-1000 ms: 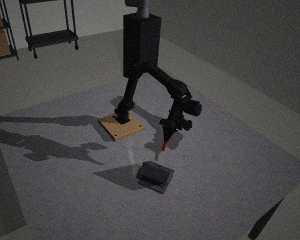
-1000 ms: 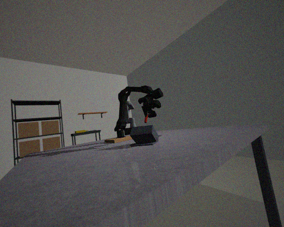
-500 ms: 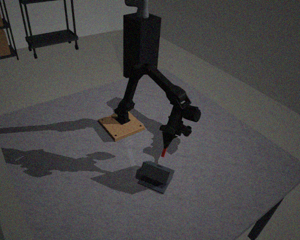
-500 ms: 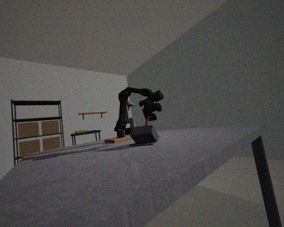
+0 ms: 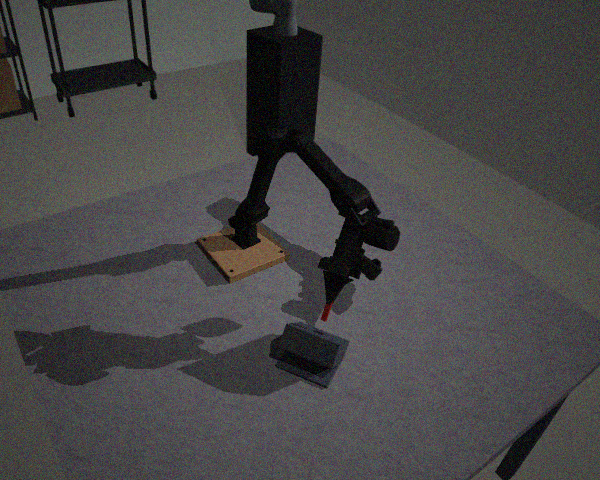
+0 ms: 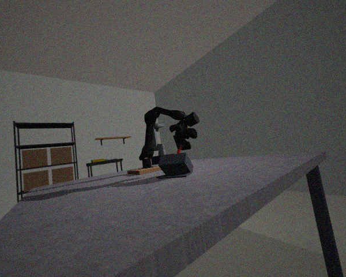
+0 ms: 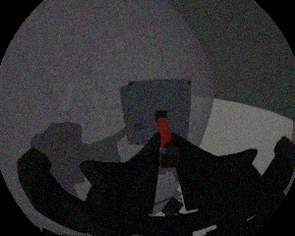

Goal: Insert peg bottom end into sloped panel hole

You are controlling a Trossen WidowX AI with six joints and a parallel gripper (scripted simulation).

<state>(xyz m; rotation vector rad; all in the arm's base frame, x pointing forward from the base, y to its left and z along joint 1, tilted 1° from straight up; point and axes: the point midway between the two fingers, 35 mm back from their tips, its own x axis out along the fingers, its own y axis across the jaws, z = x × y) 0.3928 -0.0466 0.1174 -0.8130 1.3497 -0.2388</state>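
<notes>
Now: the dark sloped panel 20 mm ahead of my gripper tip, 60 mm to the right of it and 70 mm below it. Also, from my gripper tip: red peg (10 mm to the left, 10 mm above).
</notes>
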